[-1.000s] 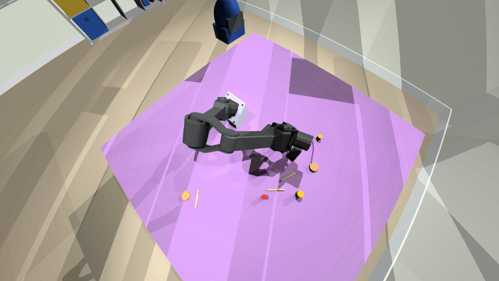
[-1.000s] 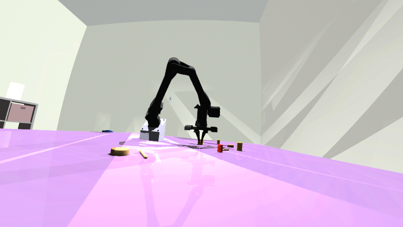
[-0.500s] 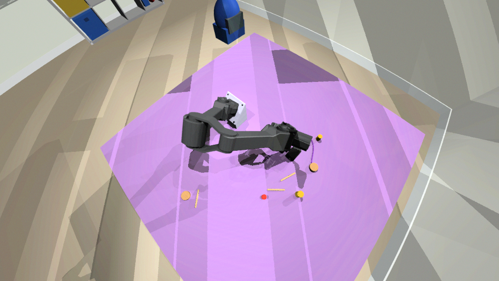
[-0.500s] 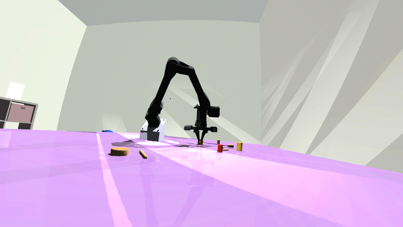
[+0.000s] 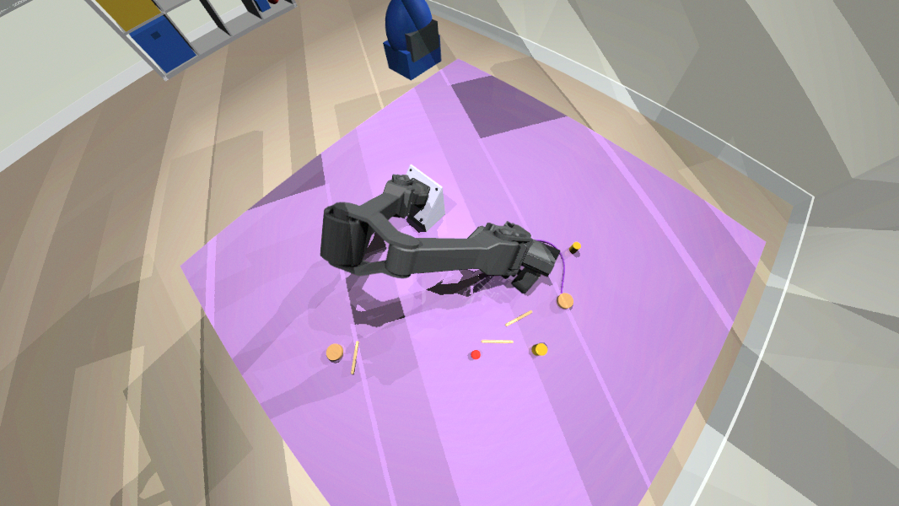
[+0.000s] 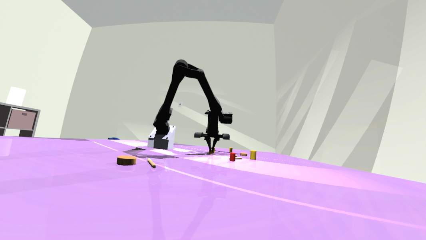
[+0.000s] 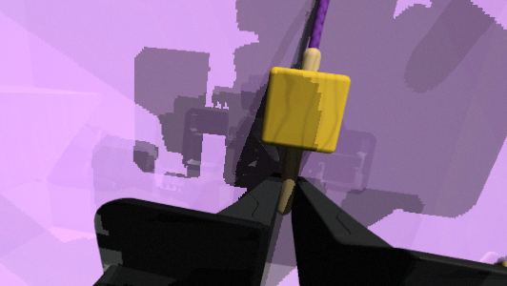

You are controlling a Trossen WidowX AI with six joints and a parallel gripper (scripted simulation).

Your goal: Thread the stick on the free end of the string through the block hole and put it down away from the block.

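The yellow wooden block lies 40 mm to the left of my gripper tip and 10 mm above it. The rest, counted from my gripper tip: thin stick: 10 mm ahead, 40 mm to the left, 10 mm above; red piece: 70 mm ahead, 220 mm to the right, 10 mm above.
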